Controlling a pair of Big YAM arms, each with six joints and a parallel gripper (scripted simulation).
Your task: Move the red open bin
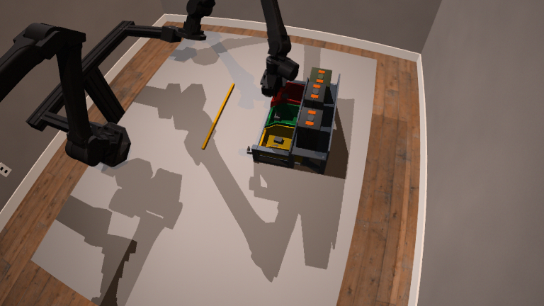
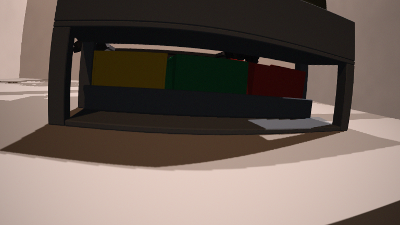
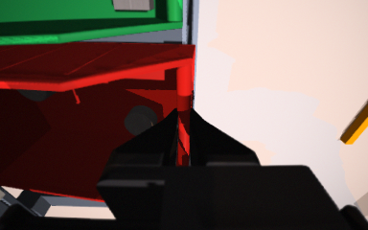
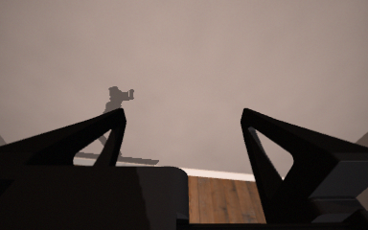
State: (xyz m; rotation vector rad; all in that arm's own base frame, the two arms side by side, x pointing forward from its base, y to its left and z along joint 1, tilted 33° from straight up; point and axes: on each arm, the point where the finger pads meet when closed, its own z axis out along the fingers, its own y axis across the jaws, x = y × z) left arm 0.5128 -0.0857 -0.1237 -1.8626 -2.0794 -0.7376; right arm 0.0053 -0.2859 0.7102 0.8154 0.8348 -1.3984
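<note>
Now: left hand 80 mm short of the red open bin. From my left hand the other things lie so: grey shelf (120 mm ahead, 110 mm to the right, 10 mm above); then green bin (110 mm to the right, 90 mm ahead, 10 mm below).
</note>
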